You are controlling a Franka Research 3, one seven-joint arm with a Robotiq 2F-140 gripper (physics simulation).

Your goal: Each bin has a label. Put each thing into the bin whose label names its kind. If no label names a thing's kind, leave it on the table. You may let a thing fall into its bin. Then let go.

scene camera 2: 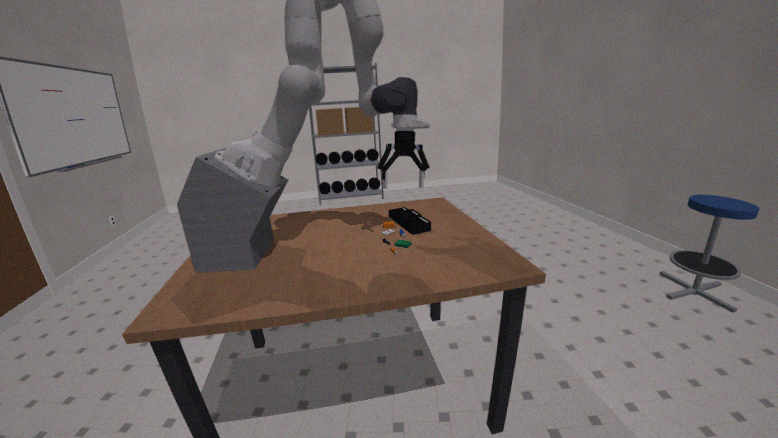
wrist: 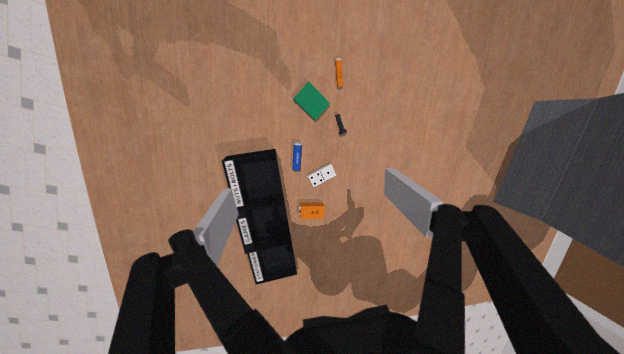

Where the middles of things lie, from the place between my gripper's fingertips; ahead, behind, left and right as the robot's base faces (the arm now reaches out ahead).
Now: the green block [wrist: 309, 98] 18 cm below my hand, 10 cm to the right of it and 1 cm behind it. Round my hand: black bin tray [scene camera 2: 411, 220] (17 cm below, 13 cm to the left, 2 cm ahead).
